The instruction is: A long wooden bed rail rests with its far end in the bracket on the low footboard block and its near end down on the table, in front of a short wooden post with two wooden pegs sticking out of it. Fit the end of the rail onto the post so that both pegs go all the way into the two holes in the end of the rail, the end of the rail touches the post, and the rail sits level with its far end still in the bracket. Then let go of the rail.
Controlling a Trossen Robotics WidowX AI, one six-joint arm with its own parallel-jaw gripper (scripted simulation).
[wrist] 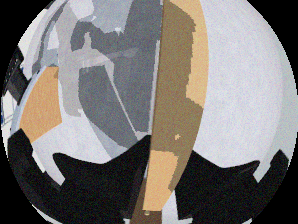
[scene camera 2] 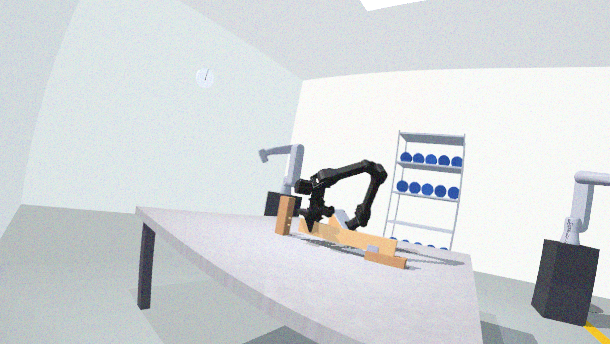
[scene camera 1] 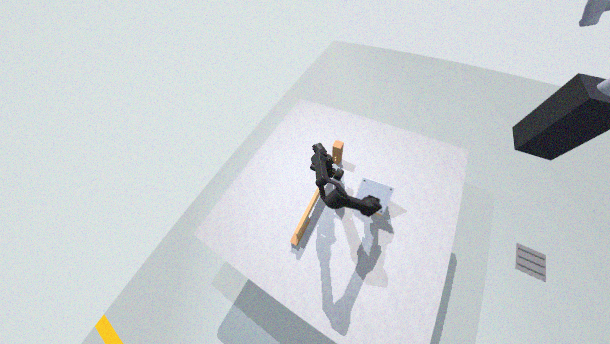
Labels:
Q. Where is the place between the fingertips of the gripper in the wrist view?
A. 160, 140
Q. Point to a long wooden rail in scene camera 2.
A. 347, 237

